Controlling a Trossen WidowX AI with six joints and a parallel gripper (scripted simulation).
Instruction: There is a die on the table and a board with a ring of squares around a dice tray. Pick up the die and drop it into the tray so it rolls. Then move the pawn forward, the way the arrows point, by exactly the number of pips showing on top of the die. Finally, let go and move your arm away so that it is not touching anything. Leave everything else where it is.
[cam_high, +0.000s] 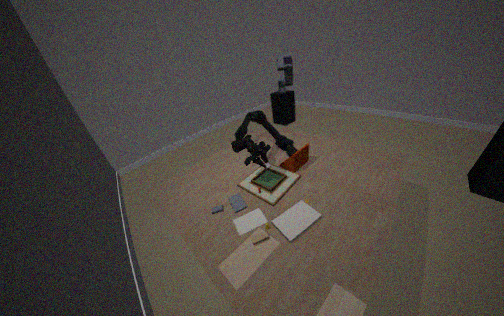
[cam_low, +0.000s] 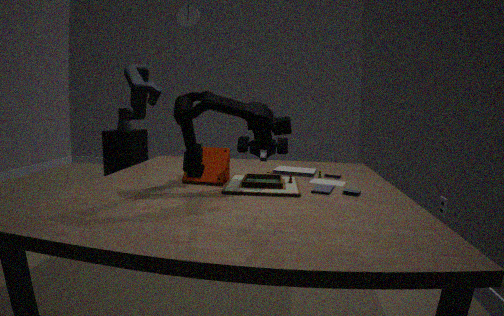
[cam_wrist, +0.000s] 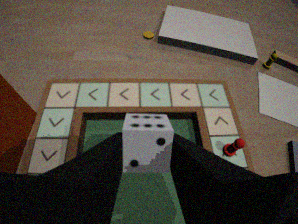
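Right now my gripper tip is right at the white die. From my gripper tip the other things lie so: green dice tray (110 mm below); then red pawn (110 mm ahead, 30 mm to the left, 90 mm below).
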